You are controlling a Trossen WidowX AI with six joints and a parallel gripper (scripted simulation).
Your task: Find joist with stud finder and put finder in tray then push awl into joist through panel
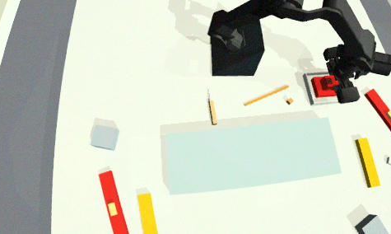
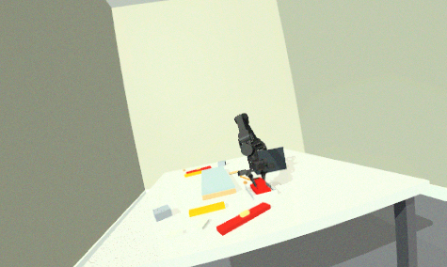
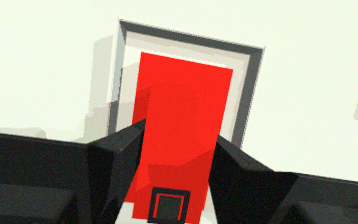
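Now: gripper tip 2 cm above the white-rimmed tray and 1 cm to the left of it. Round my gripper tip: awl: 43 cm to the right, 4 cm ahead, 2 cm below; red stud finder: 2 cm to the right, 2 cm above; thin orange stick: 24 cm to the right, 3 cm below, 2 cm ahead.
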